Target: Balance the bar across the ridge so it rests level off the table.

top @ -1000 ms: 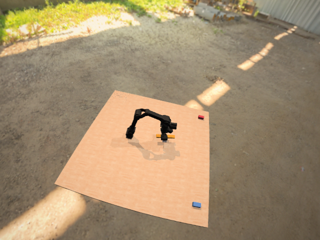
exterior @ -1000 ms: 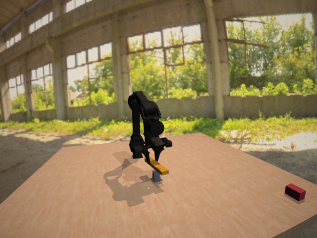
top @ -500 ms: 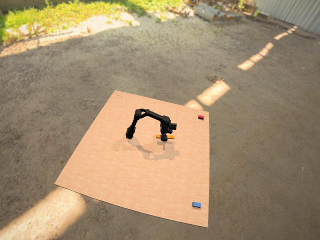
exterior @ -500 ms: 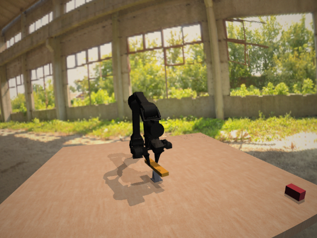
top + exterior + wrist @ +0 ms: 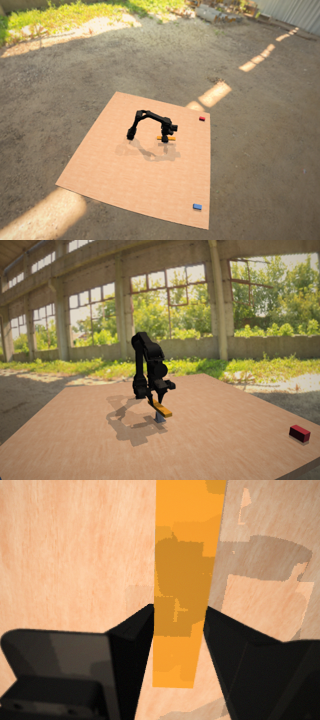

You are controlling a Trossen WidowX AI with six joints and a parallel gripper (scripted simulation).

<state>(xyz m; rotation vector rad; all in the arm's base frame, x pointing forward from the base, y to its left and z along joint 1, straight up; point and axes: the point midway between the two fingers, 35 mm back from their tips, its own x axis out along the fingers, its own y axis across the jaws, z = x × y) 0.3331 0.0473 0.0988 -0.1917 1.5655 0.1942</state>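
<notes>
My gripper tip is 3 cm short of the orange bar and 1 cm to the right of it. The rest, counted from my gripper tip: blue block 55 cm to the right, 41 cm ahead, 5 cm below; then red block 45 cm to the left, 41 cm ahead, 5 cm below.
</notes>
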